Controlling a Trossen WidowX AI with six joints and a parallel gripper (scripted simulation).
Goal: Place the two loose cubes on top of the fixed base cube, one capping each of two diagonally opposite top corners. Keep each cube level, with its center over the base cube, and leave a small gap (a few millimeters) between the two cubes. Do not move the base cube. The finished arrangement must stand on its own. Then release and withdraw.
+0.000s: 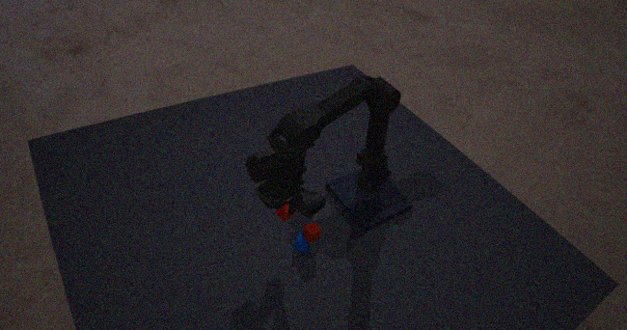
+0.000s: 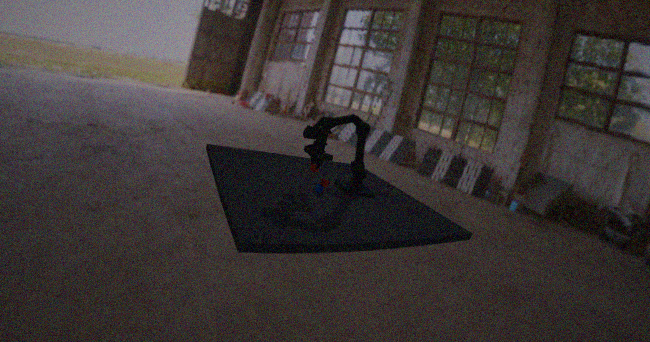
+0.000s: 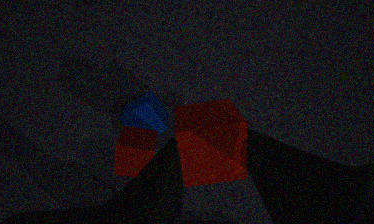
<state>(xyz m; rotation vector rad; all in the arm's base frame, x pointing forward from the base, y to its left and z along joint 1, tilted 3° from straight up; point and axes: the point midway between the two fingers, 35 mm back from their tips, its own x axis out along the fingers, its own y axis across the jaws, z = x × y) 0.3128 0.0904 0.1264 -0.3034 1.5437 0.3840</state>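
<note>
Right now the red cube is 6 cm below my gripper tip, 6 cm behind it and 4 cm to the left of it. From my gripper tip the other things lie so: blue cube (10 cm below, 4 cm to the left, 4 cm behind).
</note>
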